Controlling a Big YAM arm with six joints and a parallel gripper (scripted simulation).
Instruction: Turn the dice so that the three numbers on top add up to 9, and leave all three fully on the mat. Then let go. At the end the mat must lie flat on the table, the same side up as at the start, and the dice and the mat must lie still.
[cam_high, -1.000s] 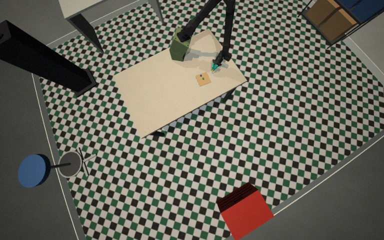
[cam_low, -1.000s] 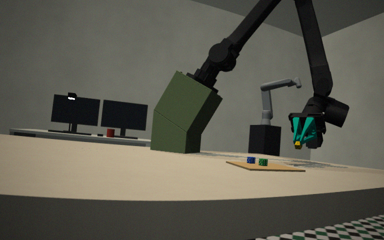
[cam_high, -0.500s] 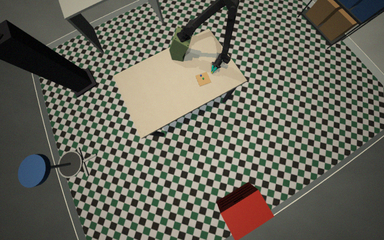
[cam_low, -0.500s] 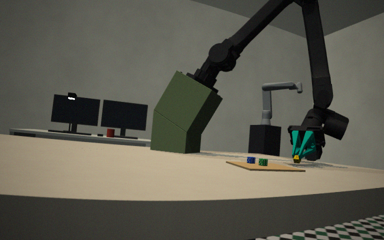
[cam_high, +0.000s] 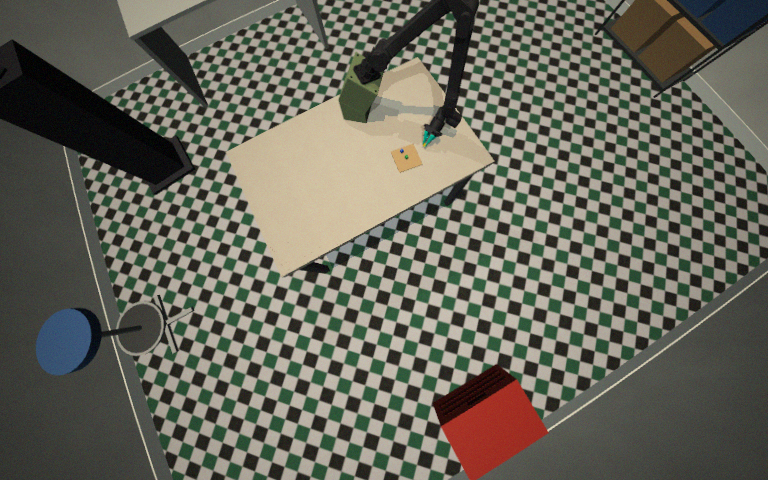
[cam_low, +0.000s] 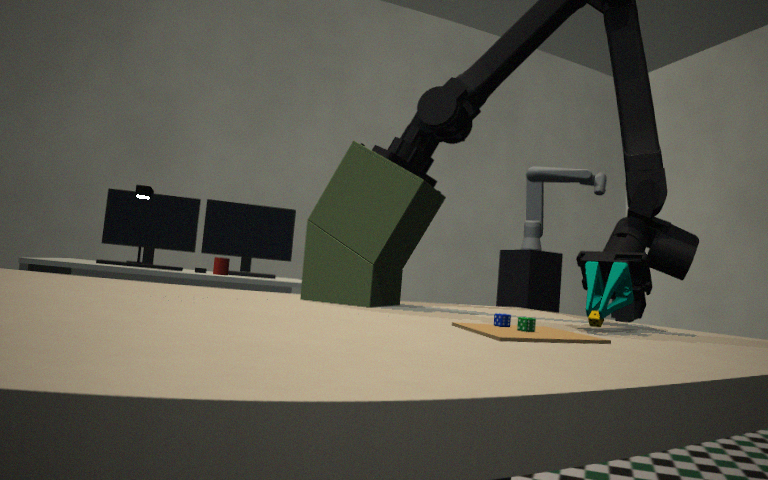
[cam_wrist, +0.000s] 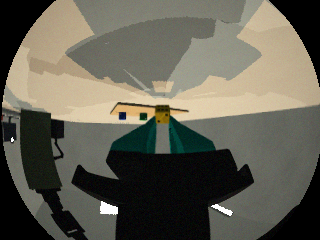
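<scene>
The yellow die is 1 cm below my hand. The rest, counted from my hand: blue die (5 cm behind, 12 cm to the right, 2 cm below); green die (12 cm to the right, 2 cm below); mat (12 cm to the right, 3 cm below).
</scene>
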